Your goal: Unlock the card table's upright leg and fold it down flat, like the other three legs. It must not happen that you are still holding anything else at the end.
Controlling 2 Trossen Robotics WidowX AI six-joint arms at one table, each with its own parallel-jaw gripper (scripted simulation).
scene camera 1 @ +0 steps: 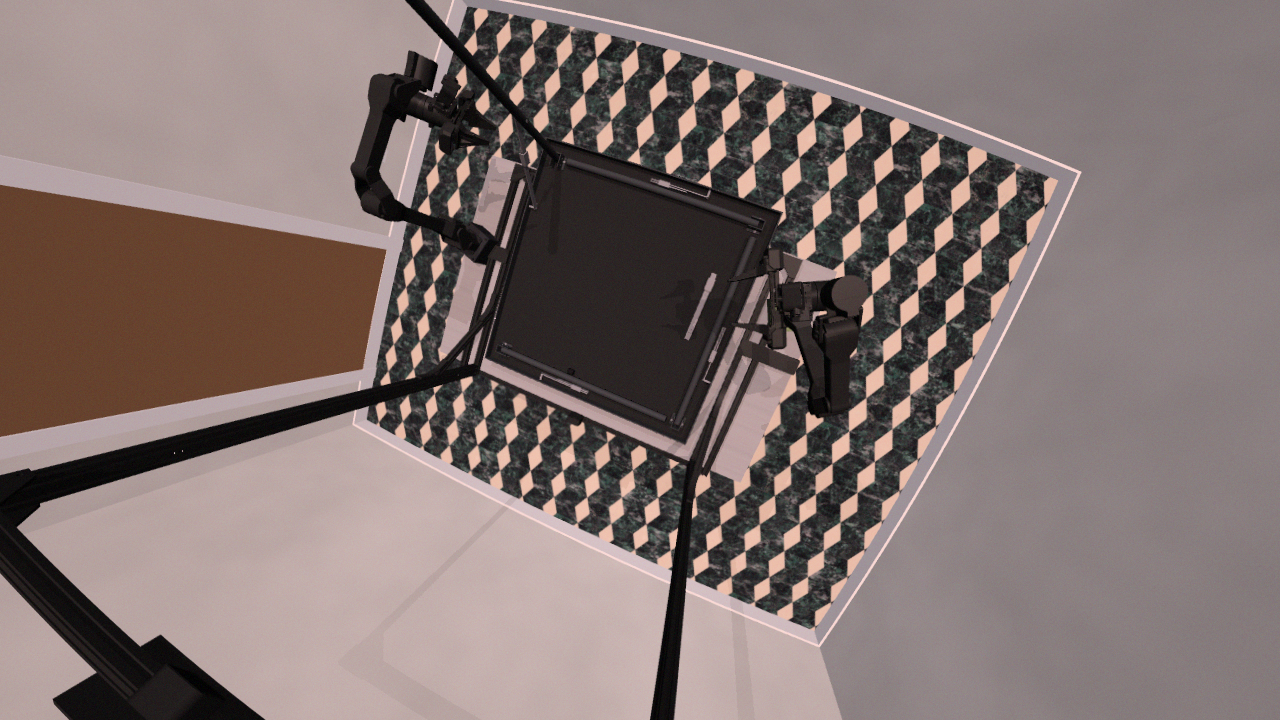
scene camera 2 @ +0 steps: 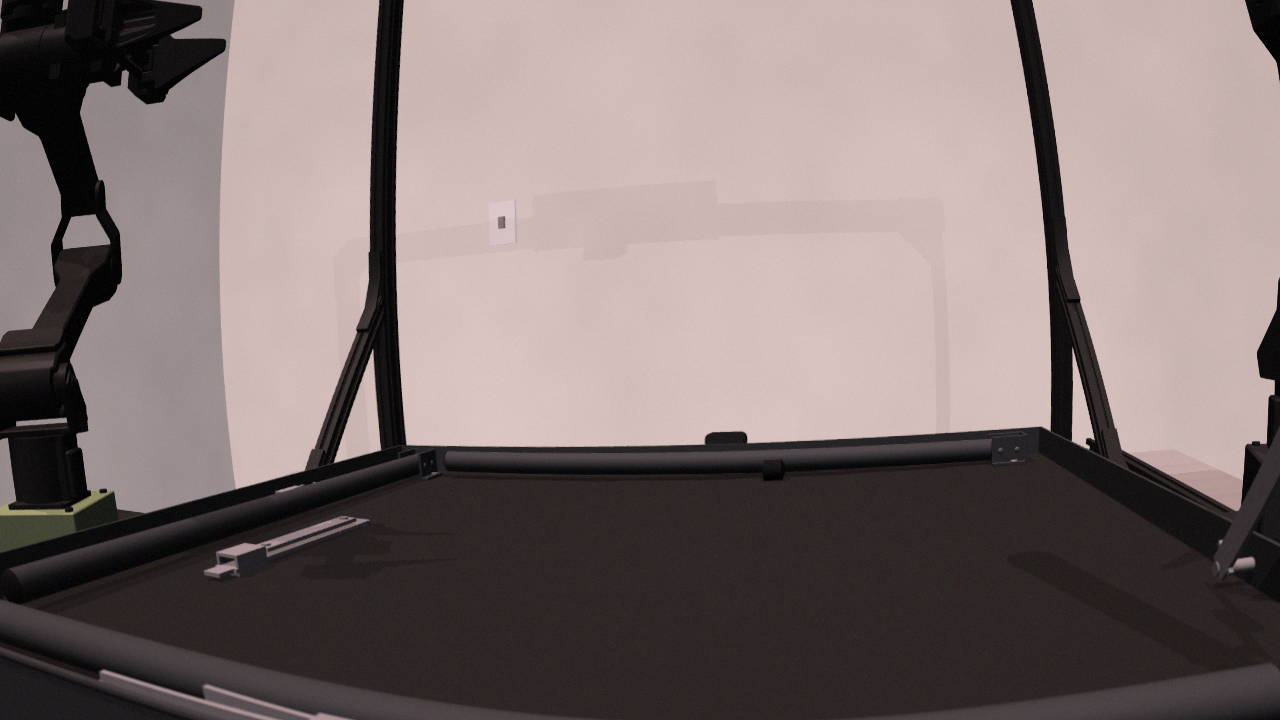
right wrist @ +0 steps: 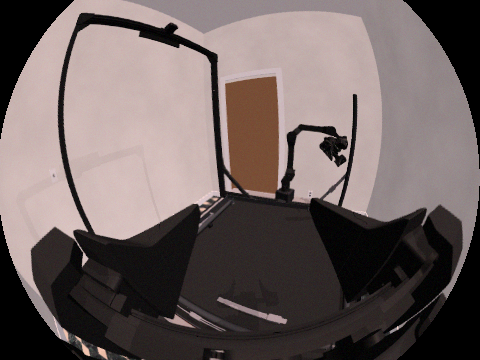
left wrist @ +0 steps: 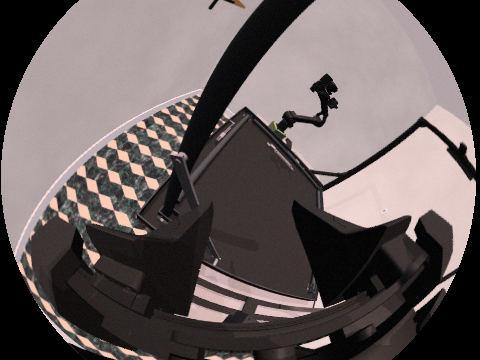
Note:
I see my left gripper, my right gripper and a card table.
My left gripper also shows in the left wrist view. My right gripper is seen too in scene camera 1 and in the right wrist view.

